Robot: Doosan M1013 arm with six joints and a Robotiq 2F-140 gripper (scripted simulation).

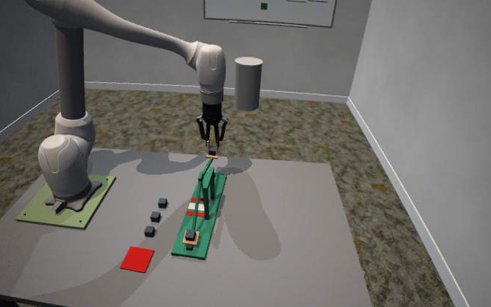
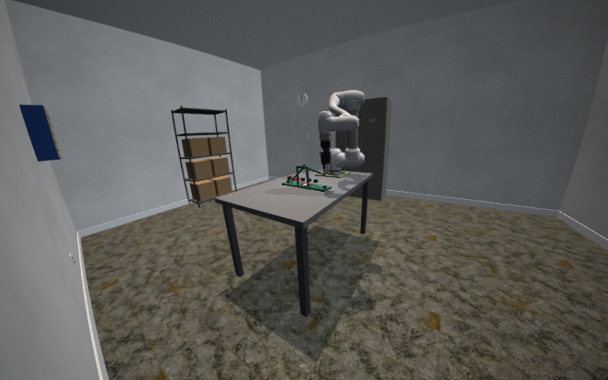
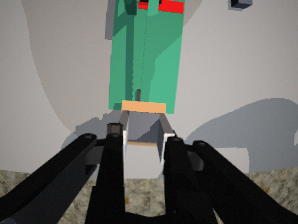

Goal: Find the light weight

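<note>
The red dish is 15 cm behind my hand, 49 cm to the right of it and 17 cm below it. Also, from my hand: dark weight (2 cm below); green rocker balance (1 cm ahead, 20 cm to the right, 8 cm below).
</note>
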